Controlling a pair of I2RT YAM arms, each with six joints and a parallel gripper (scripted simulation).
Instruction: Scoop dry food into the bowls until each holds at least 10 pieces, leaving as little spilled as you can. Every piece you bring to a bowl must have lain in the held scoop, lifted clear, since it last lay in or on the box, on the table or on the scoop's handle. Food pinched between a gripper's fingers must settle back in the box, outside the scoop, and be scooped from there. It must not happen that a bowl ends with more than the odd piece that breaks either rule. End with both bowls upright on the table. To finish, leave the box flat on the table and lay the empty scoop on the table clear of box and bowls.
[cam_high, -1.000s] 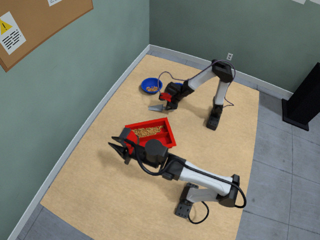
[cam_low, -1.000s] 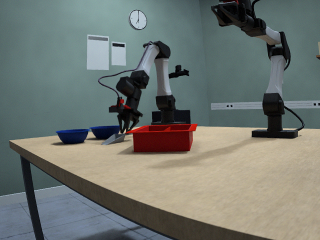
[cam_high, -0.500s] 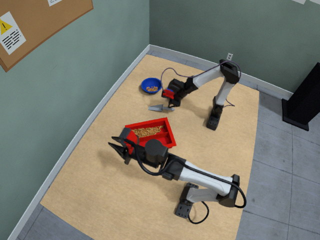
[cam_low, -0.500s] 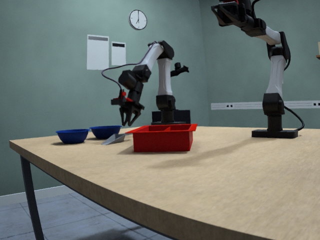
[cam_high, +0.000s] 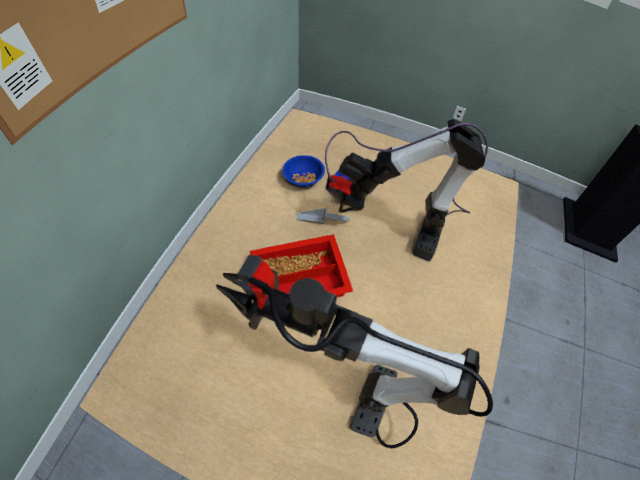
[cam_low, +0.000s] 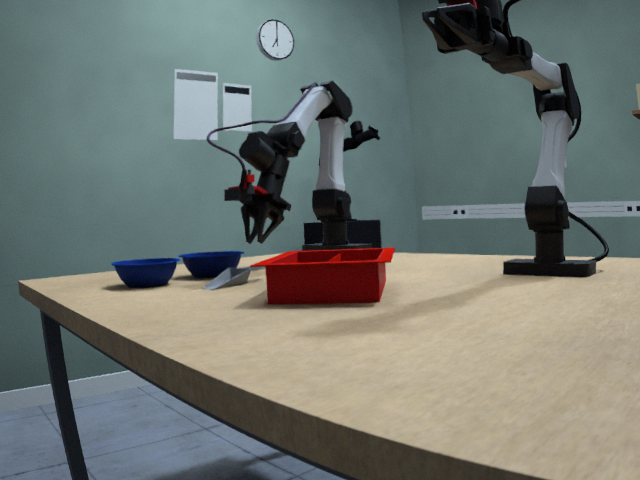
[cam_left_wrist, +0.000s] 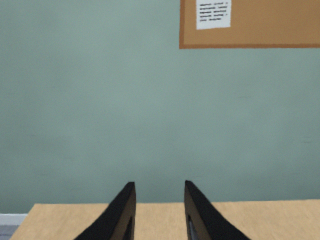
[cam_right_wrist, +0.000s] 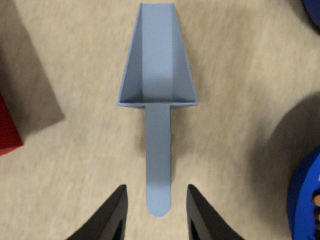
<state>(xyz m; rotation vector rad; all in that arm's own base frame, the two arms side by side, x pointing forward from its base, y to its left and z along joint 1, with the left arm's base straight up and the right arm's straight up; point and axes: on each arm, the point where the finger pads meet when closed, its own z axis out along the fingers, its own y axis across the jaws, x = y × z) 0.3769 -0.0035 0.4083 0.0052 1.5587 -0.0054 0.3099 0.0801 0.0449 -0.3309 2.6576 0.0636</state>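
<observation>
Right now the grey scoop is 6 cm ahead of my right hand, 1 cm to the left of it and 7 cm below it. The rest, counted from my right hand: red box: 3 cm ahead, 26 cm to the left, 4 cm below.
</observation>
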